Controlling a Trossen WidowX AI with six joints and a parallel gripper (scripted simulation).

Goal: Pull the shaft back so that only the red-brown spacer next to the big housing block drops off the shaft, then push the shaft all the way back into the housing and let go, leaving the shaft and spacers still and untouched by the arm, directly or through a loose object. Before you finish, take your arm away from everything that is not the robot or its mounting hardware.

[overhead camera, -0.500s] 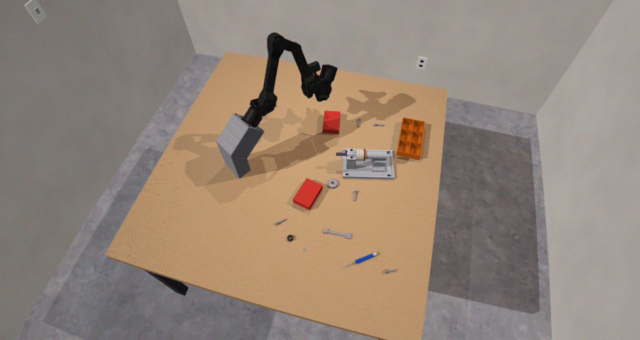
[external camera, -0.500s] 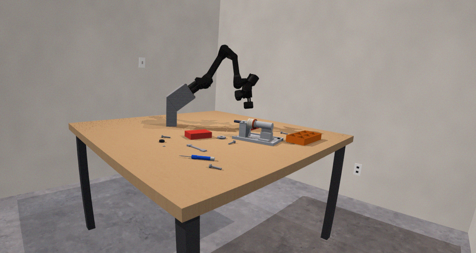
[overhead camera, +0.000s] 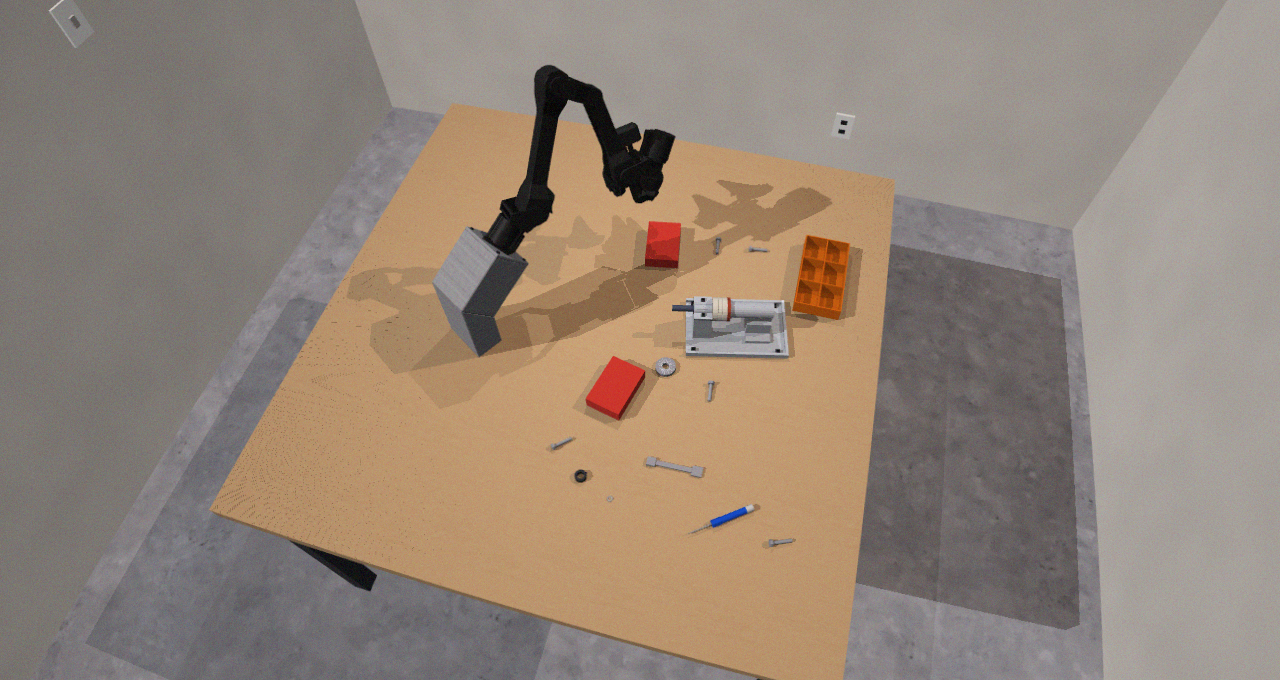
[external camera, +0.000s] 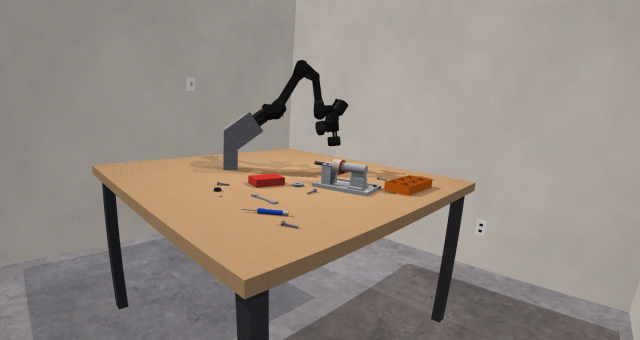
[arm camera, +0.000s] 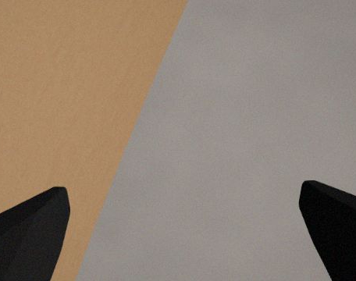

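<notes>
Right now the shaft is 330 mm ahead of my hand, 250 mm to the right of it and 110 mm below it. From my hand the other things lie so: grey fixture: 380 mm ahead, 230 mm to the right, 140 mm below; red-brown spacer: 350 mm ahead, 240 mm to the right, 110 mm below; orange compartment tray: 510 mm ahead, 180 mm below, 10 mm to the right.
</notes>
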